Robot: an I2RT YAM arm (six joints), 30 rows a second.
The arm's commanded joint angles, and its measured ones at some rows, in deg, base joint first. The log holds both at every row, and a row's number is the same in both.
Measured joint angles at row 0:
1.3 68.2 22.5 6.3 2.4 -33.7
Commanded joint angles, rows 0 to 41:
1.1 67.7 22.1 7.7 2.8 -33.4
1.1 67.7 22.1 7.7 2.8 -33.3
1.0 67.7 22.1 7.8 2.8 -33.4
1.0 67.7 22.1 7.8 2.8 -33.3
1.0 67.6 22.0 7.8 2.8 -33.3
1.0 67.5 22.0 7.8 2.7 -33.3
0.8 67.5 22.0 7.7 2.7 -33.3
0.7 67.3 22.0 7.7 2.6 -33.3
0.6 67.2 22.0 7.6 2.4 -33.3
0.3 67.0 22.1 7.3 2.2 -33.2
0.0 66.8 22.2 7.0 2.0 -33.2
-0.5 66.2 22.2 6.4 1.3 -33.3
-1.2 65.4 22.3 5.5 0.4 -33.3
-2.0 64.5 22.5 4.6 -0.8 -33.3
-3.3 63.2 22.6 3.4 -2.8 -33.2
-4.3 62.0 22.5 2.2 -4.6 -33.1
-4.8 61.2 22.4 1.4 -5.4 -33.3
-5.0 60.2 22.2 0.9 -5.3 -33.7
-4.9 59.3 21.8 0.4 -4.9 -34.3
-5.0 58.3 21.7 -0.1 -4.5 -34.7
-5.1 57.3 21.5 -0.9 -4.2 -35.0
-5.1 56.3 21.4 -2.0 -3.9 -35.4
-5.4 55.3 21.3 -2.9 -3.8 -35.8
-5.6 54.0 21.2 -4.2 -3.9 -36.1
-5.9 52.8 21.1 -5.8 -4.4 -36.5
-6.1 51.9 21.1 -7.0 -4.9 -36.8
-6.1 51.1 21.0 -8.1 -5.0 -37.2
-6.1 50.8 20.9 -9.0 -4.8 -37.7
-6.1 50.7 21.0 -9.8 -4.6 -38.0
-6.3 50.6 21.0 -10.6 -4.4 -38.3
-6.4 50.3 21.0 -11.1 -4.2 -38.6
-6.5 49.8 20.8 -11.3 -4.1 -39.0
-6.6 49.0 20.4 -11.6 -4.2 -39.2
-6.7 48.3 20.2 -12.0 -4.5 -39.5
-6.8 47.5 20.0 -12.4 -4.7 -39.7
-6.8 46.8 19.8 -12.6 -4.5 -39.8
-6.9 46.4 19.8 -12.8 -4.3 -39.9
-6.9 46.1 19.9 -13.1 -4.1 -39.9
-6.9 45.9 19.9 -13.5 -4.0 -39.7
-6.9 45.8 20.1 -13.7 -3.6 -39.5
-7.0 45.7 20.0 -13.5 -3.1 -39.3
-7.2 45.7 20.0 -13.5 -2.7 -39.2
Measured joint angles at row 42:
-6.5 46.4 20.5 -12.4 -3.4 -39.1
